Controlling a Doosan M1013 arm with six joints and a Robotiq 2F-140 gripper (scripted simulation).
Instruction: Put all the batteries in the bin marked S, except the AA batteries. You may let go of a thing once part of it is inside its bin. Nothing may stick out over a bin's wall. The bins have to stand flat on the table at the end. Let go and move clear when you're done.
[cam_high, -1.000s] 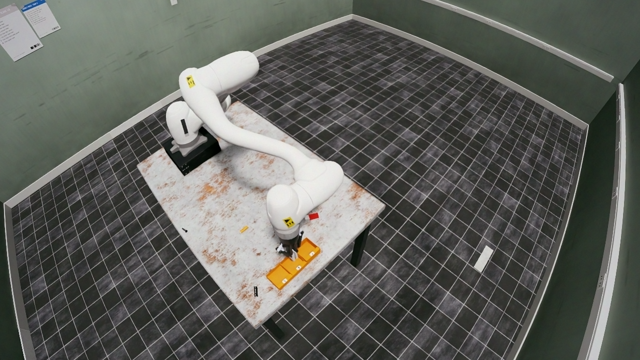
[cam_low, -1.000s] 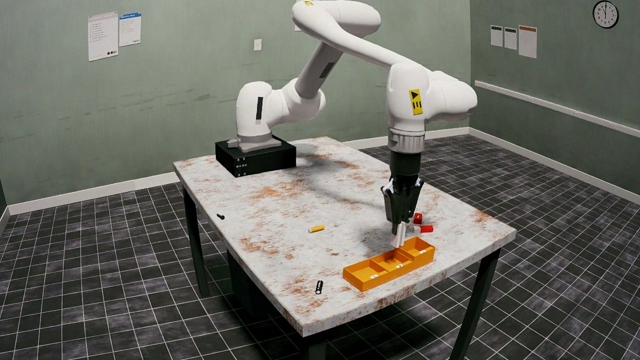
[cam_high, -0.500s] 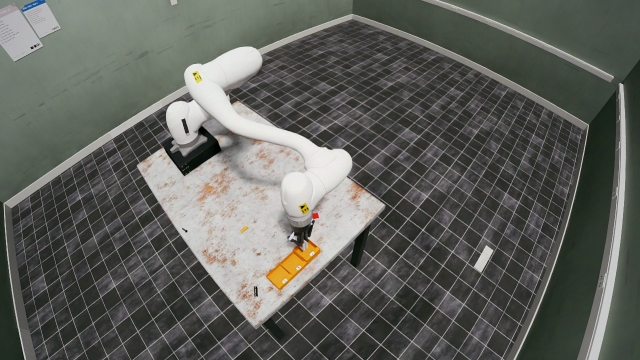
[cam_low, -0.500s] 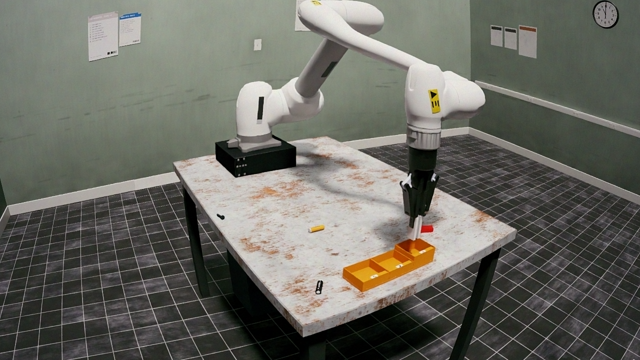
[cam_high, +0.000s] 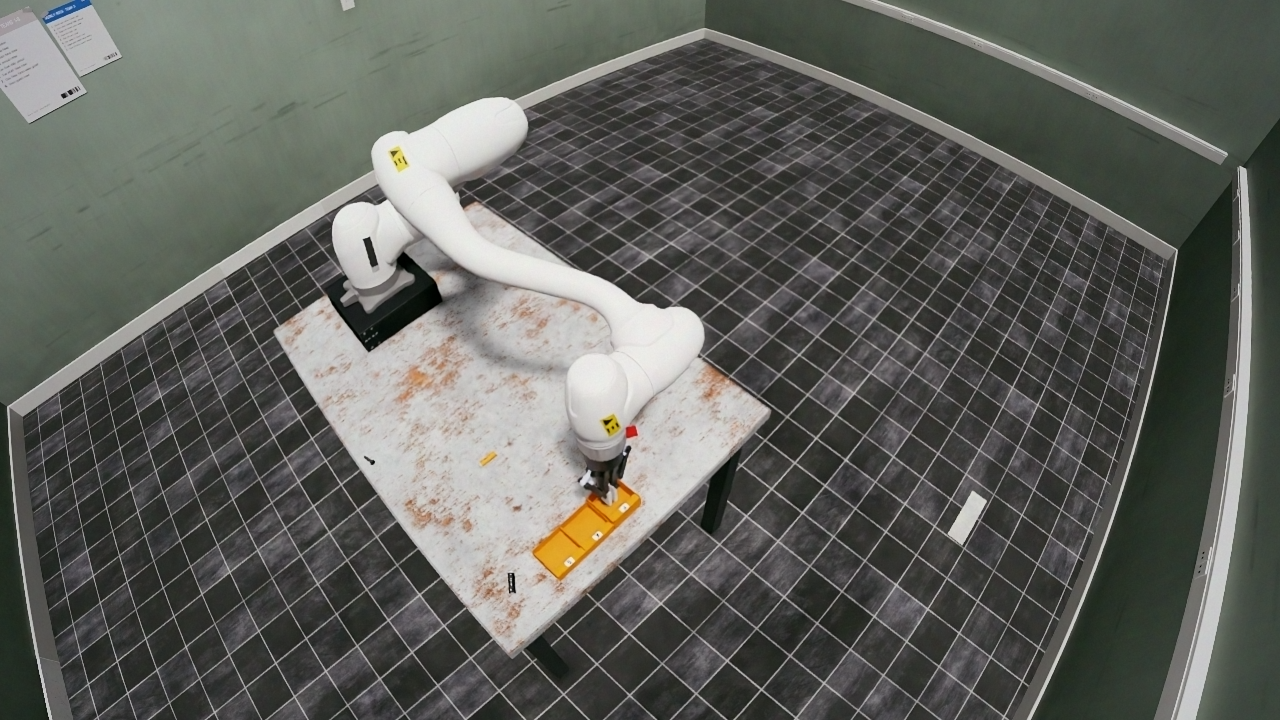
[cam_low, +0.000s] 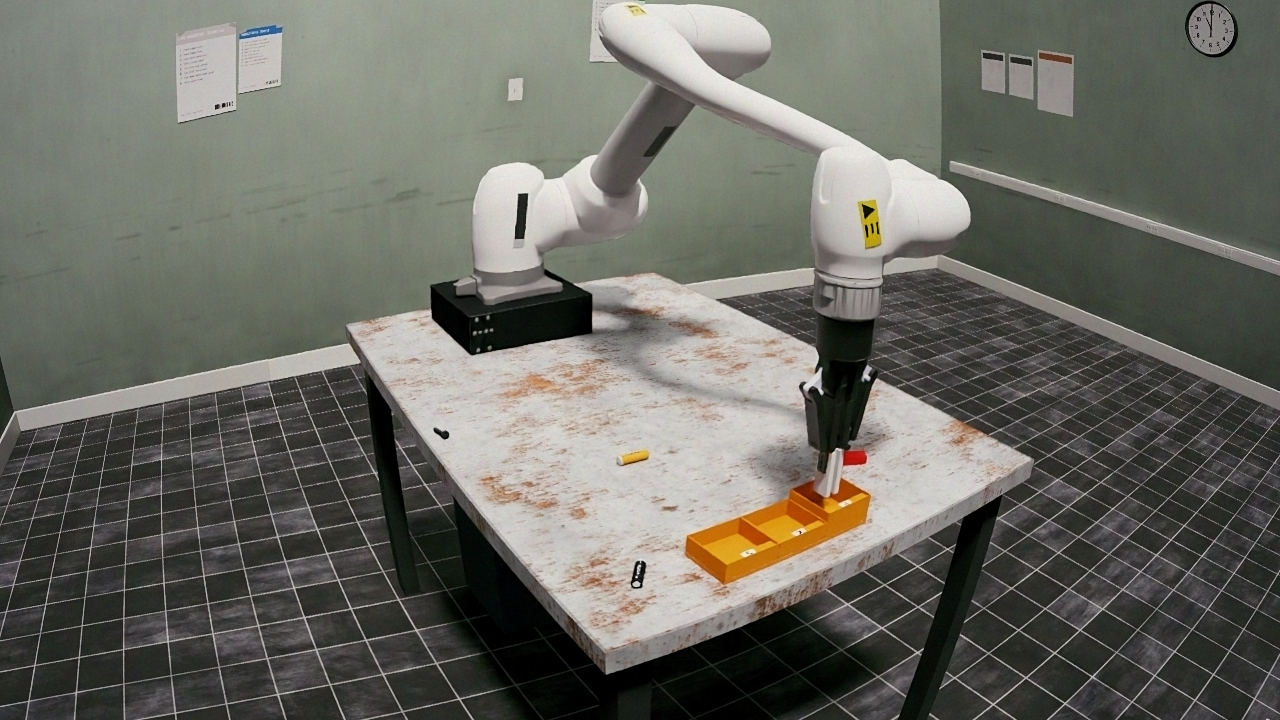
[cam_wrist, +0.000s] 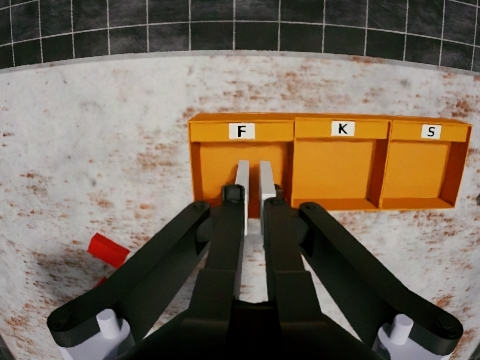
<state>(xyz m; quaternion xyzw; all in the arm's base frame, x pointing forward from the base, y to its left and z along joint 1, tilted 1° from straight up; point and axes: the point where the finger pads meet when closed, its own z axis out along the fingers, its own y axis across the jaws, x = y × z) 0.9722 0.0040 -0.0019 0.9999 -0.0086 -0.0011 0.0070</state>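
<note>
My hand is 20 cm to the right of the red block battery, 18 cm past it and 7 cm above it. Also, from my hand: red cylinder: 15 cm to the left, 12 cm behind, 8 cm below; black battery: 28 cm to the right, 8 cm below, 3 cm behind; joined orange bins: 7 cm to the right, 6 cm below.
</note>
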